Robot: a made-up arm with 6 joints.
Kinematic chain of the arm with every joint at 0, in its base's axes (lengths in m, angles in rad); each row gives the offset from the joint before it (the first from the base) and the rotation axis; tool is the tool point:
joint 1: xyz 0 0 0.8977 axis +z
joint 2: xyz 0.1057 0 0 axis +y
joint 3: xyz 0 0 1.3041 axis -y
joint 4: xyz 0 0 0.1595 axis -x
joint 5: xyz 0.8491 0 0 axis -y
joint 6: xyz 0.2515 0 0 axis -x
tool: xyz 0 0 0
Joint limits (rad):
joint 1: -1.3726..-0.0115
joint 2: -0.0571..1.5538
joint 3: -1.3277..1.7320
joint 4: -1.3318..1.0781
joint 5: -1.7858..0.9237
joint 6: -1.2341..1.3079
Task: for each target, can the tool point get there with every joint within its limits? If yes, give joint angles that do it. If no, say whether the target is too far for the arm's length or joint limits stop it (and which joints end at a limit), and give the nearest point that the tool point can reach.
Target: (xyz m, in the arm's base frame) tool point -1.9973 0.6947 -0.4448
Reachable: no: joint limits stop it (at a limit: joint 1, joint 2, joint 4) | nearest point -0.0697 -0.5134 0.4144 | short by 2.432 m
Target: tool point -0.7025 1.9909 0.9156
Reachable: no: joint limits stop it (at a limit: joint 1, joint 2, joint 3) | nearest point 0.3133 0.2081 1.3802 | short by 2.104 m
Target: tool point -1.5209 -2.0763 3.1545
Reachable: no: too far | nearest point 0.0979 -1.4775 2.7831 | short by 1.765 m
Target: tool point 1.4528 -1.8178 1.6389
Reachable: yes | joints -0.8428 1.0781 0.9552 -0.9211 0.6737 0.2083
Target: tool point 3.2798 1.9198 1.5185
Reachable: no: too far | nearest point 2.3461 0.1867 1.3385 | short by 1.977 m
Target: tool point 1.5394 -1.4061 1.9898
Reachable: yes | joints -0.7357 0.9155 1.2696 0.0446 -0.9776 -0.0463
